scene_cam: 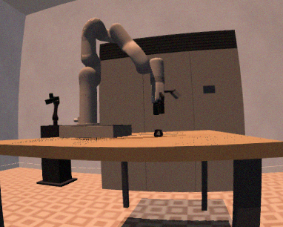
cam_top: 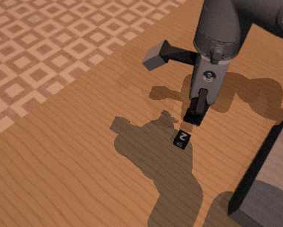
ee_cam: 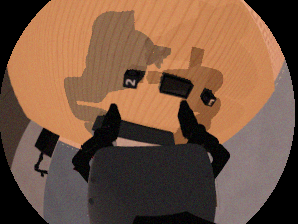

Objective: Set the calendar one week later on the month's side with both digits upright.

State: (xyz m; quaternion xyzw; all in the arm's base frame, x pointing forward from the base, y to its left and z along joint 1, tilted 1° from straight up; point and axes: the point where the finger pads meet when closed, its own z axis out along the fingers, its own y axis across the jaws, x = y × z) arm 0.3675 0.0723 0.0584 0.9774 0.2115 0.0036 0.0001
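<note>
My hand is 20 mm short of the black cube, 180 mm to the left of it and 100 mm above it. From my hand the other things lie so: black digit cube (10 mm behind, 30 mm to the left, 100 mm below).
</note>
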